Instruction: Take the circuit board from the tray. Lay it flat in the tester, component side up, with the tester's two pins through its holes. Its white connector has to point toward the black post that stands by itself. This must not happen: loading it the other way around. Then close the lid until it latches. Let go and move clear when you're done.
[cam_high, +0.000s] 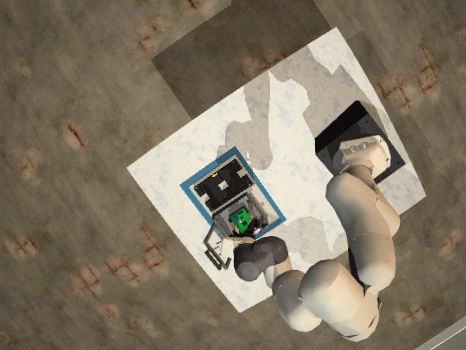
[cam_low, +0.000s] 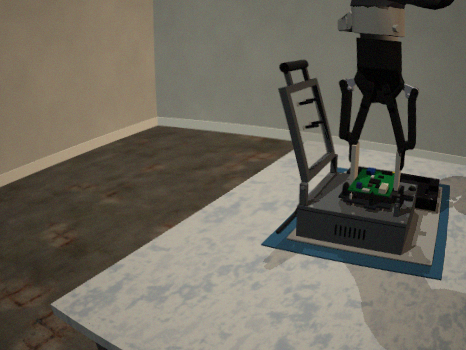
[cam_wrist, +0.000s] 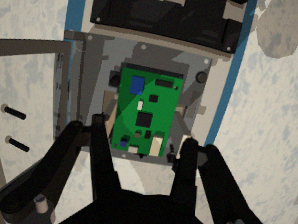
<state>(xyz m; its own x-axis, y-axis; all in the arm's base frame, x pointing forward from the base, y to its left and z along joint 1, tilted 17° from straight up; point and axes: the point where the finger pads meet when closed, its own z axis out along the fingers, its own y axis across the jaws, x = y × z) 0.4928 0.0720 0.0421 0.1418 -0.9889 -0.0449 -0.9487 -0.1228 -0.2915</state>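
The green circuit board lies 2 cm below my hand. Round my hand: tester nest 1 cm ahead, 1 cm to the left, 4 cm below; then tester lid 12 cm ahead, 2 cm to the left, 8 cm above.
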